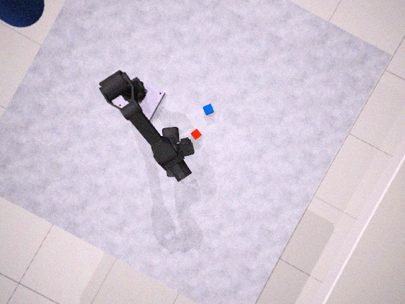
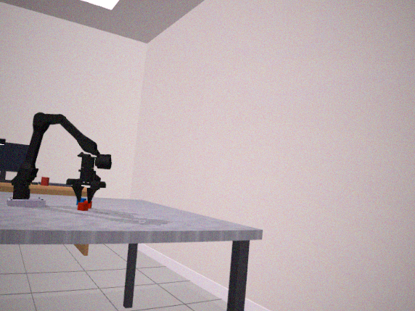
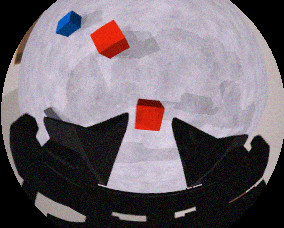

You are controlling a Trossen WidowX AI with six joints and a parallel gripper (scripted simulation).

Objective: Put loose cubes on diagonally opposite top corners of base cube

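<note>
The blue base cube lies 22 cm to the left of my gripper tip, 4 cm ahead of it and 2 cm below it. Round my gripper tip: red cube 10 cm to the left, 4 cm ahead, 2 cm below.
</note>
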